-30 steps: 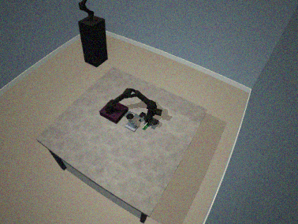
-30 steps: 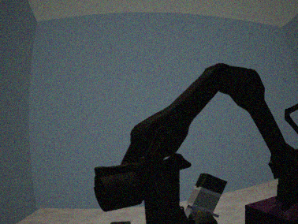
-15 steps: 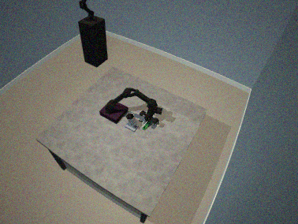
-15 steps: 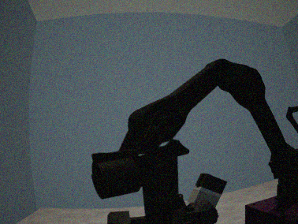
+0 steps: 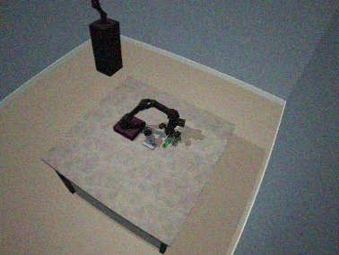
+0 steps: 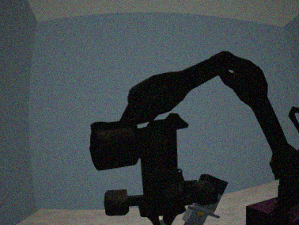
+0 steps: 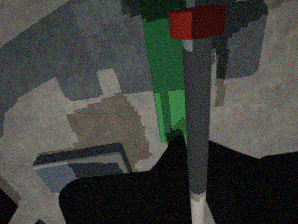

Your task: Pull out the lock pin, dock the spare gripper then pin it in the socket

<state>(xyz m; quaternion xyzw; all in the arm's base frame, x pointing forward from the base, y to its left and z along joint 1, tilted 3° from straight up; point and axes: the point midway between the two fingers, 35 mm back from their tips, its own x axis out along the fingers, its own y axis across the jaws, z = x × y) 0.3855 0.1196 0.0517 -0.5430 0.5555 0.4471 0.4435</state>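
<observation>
My gripper tip is 50 mm above the green bar and 10 mm to the right of it. Round my gripper tip: spare gripper 120 mm behind, 100 mm to the right, 40 mm above; grey socket block 100 mm to the right, 100 mm behind, 20 mm below.
</observation>
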